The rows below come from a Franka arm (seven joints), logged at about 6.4 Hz.
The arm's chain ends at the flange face. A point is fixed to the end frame.
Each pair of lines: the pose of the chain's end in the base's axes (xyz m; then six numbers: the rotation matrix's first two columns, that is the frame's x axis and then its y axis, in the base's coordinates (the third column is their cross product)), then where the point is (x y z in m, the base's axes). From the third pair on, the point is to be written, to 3 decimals.
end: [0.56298 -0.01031 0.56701 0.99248 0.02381 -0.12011 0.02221 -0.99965 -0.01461]
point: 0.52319 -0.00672 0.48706
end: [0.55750 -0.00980 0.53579 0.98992 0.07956 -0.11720 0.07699 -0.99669 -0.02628]
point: 0.51773 -0.00745 0.45578
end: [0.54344 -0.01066 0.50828 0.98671 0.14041 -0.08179 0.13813 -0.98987 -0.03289]
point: 0.506 -0.010 0.427
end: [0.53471 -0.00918 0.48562 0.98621 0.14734 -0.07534 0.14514 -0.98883 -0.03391]
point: 0.498 -0.008 0.404
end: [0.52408 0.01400 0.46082 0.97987 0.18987 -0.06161 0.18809 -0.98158 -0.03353]
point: 0.489 0.013 0.379
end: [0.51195 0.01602 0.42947 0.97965 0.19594 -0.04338 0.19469 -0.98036 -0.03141]
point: 0.478 0.015 0.347
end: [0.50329 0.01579 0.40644 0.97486 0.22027 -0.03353 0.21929 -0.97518 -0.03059]
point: 0.470 0.014 0.323
